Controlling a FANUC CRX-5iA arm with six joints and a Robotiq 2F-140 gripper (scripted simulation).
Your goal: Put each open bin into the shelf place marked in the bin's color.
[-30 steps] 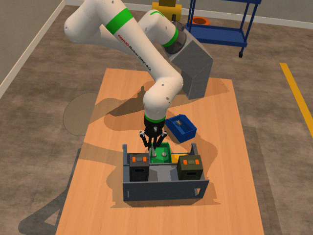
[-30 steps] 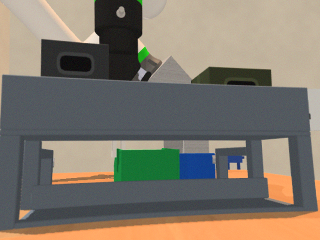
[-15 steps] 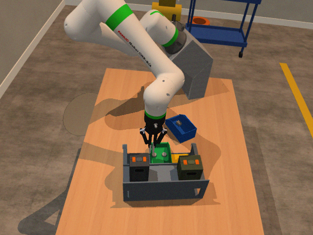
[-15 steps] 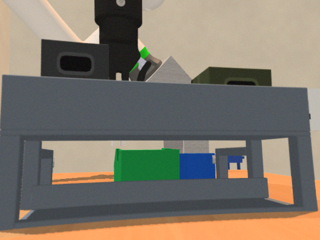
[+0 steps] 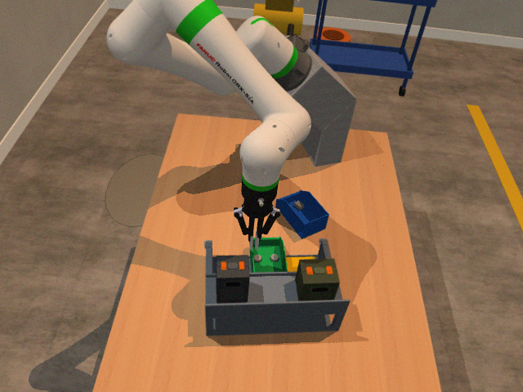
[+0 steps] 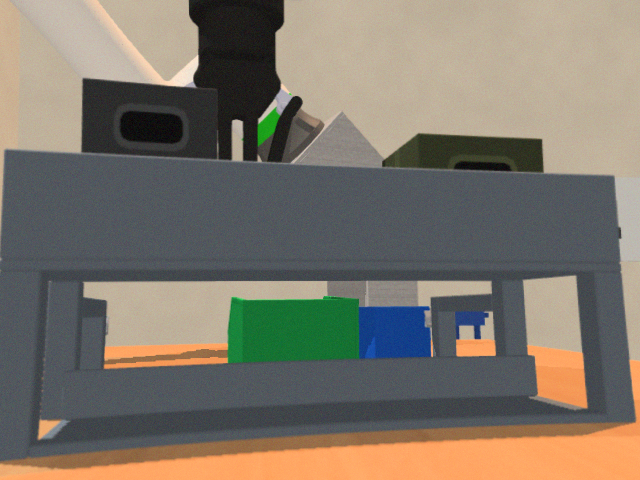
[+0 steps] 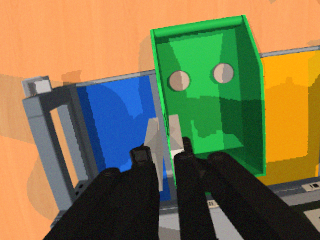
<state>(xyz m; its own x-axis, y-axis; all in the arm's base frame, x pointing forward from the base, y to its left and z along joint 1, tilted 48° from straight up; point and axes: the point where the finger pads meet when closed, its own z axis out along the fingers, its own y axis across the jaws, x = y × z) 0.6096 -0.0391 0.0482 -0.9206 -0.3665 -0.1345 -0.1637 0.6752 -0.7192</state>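
Right now the green bin is 10 cm below my hand, 5 cm to the left of it and 1 cm behind it. The rest, counted from my hand: black box (15 cm ahead, 4 cm to the right, 1 cm above); then olive box (19 cm to the left, 12 cm ahead); then blue bin (25 cm behind, 14 cm to the left, 11 cm below).
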